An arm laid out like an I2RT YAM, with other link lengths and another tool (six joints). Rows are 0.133 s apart.
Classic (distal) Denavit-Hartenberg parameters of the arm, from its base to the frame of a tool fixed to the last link. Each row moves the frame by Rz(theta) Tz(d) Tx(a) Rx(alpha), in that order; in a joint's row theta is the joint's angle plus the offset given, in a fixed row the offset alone. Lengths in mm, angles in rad.
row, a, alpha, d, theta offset
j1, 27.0, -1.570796, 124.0, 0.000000
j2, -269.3, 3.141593, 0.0, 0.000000
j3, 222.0, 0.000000, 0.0, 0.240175
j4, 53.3, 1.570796, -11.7, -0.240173
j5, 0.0, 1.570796, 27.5, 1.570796
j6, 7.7, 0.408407, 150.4, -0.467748
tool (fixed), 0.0, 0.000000, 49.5, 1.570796
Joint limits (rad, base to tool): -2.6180..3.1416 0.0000..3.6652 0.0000..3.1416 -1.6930..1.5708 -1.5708..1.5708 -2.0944..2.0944
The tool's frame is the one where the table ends.
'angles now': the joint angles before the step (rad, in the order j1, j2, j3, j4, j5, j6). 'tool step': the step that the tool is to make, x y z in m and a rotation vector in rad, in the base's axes. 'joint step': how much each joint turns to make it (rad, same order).
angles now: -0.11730 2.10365 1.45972 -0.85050 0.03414 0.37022
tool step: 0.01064 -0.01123 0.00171 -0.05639 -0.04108 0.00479
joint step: -0.00076 0.00002 0.00002 0.04805 0.05036 -0.01067
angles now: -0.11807 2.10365 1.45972 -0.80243 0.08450 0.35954
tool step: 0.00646 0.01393 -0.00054 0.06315 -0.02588 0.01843
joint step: 0.00343 -0.00002 -0.00004 0.01870 -0.06714 -0.00611
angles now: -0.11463 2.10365 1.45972 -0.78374 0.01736 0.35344
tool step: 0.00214 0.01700 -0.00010 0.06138 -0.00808 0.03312
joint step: 0.01067 -0.00001 0.00001 0.00112 -0.06447 -0.01336
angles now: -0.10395 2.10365 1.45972 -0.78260 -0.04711 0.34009
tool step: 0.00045 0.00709 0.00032 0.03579 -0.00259 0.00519
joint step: 0.00001 0.00000 0.00038 -0.00152 -0.03624 0.00001
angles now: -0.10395 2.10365 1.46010 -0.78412 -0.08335 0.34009
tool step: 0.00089 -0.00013 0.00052 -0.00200 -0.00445 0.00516
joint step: 0.00001 -0.00114 0.00002 0.00303 0.00077 -0.00534
